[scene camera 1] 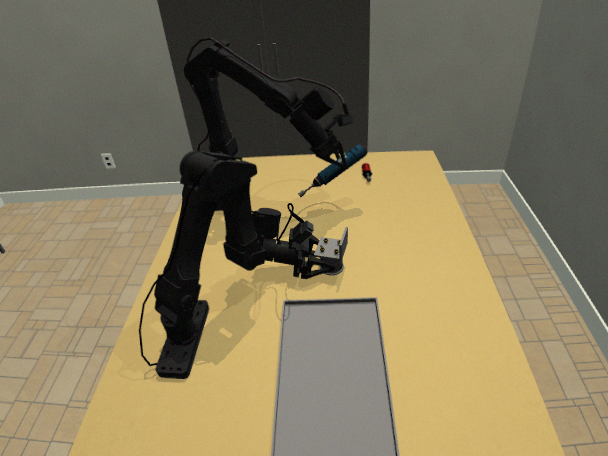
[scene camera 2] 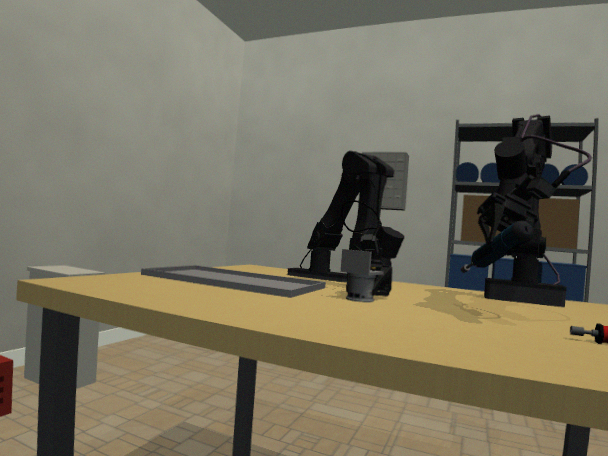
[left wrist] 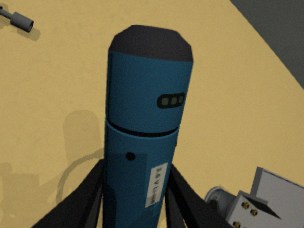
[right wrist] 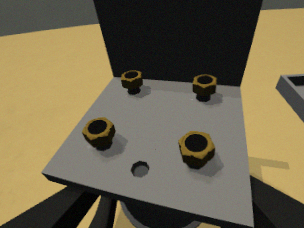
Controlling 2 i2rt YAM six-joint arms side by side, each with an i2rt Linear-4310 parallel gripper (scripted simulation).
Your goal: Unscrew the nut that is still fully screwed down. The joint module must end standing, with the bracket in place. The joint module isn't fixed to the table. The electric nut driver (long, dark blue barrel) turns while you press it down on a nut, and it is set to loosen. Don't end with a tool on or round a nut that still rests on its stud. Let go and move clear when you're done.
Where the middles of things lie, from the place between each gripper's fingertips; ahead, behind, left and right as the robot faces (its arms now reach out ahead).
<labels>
My right gripper is now 10 mm below the joint module [scene camera 2: 360,286]. Also, from my right hand: bracket [right wrist: 170,50] 50 mm above; grey tray [scene camera 1: 332,384] 10 mm behind, 330 mm to the right, 20 mm below.
The bracket lies 4 cm behind my left hand, 28 cm to the right of it and 7 cm below it. Also, from my left hand: joint module 4 cm behind, 28 cm to the right, 11 cm below; then grey tray 5 cm behind, 61 cm to the right, 14 cm below.
</labels>
